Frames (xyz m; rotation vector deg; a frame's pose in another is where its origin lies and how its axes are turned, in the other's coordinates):
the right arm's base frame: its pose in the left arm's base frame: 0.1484 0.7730 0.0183 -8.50 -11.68 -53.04
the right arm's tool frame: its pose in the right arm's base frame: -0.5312 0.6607 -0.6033 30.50 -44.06 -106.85
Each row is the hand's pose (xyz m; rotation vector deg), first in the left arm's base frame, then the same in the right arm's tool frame.
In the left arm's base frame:
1: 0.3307 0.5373 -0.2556 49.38 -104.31 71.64
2: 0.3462 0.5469 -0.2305 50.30 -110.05 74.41
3: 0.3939 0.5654 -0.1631 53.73 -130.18 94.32
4: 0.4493 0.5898 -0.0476 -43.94 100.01 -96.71
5: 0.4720 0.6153 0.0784 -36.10 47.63 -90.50
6: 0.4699 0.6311 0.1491 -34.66 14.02 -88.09
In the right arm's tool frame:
1: 0.2862 0.8587 -0.4864 -151.17 -81.65 -48.37
2: 0.2670 0.8761 -0.4694 -155.80 -76.72 -41.15
3: 0.2112 0.9272 -0.4315 -163.60 -52.13 -7.91
4: 0.1428 1.0168 -0.3660 -146.20 -17.17 43.65
5: 0.1049 1.1129 -0.2861 -101.81 2.53 77.51
6: 0.0977 1.1651 -0.2364 -68.73 5.24 86.18

